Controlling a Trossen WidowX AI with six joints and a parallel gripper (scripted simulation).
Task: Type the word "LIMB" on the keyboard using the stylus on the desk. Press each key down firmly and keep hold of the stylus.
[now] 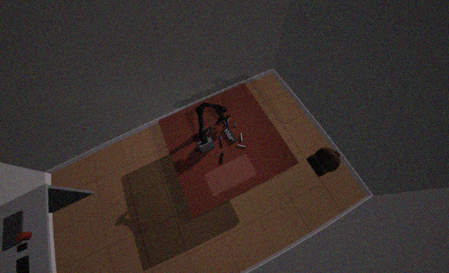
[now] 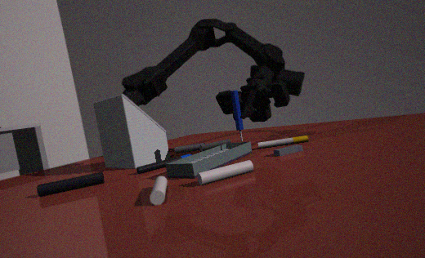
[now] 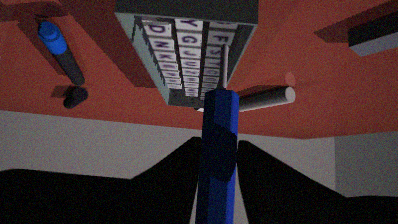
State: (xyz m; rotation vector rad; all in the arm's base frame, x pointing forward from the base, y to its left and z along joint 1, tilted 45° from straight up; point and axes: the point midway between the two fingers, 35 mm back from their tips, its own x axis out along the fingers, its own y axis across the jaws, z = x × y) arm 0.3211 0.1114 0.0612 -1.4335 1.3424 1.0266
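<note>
My gripper tip is 11 cm short of the small grey block and 8 cm above it. From my gripper tip the other things lie so: yellow-tipped pen: 6 cm ahead, 10 cm to the left, 8 cm below; then blue stylus: 1 cm below; then L key: 1 cm behind, 13 cm to the right, 7 cm below.
</note>
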